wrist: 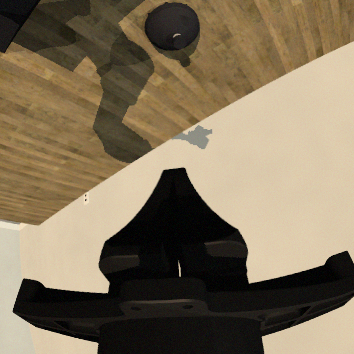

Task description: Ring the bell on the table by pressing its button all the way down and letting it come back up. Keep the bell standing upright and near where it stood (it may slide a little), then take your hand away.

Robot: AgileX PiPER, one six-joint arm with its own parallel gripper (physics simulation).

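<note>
The bell (170, 26) is a dark, round dome with a small button (177, 40) that catches a bright glint. It stands on the wooden table top (240, 50) near the top edge of the wrist view, and its shadow falls just below it. My gripper (175, 181) is shut, its black fingertips together with nothing between them. In the view the fingertips are well below the bell and apart from it, with the pale wall behind them.
A dark object (12, 20), partly cut off, is at the top left corner. The arm's shadow lies across the wood to the left of the bell. A pale wall (290, 165) with a small outlet (86, 198) lies past the wood's edge.
</note>
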